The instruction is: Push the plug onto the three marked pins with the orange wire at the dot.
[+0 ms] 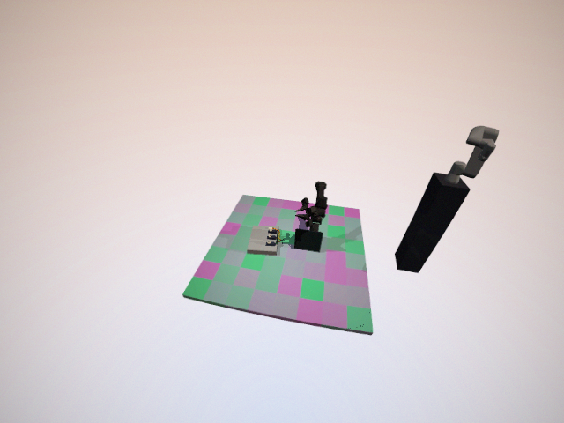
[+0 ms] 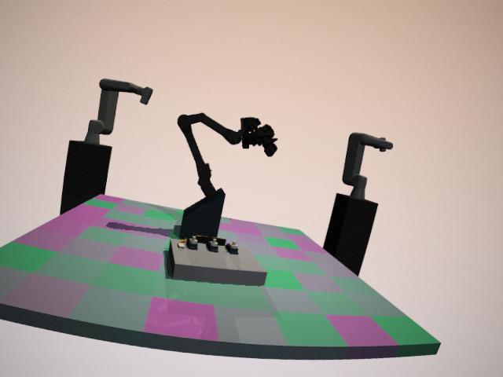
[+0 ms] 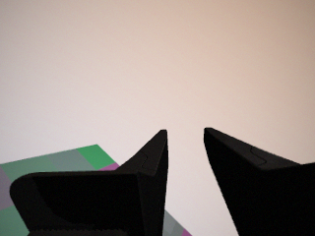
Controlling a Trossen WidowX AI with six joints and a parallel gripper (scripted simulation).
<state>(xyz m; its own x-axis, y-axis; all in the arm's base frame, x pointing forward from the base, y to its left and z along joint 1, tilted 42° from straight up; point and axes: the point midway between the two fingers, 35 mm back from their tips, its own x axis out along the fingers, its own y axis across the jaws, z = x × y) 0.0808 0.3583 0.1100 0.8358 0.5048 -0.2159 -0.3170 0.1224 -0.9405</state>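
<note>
Right now my gripper tip is 430 mm above the yellow band, 240 mm to the left of it and 180 mm short of it. Also, from my gripper tip: pin strip: 450 mm below, 200 mm to the right, 170 mm ahead; then grey holder: 480 mm below, 330 mm ahead, 170 mm to the right.
</note>
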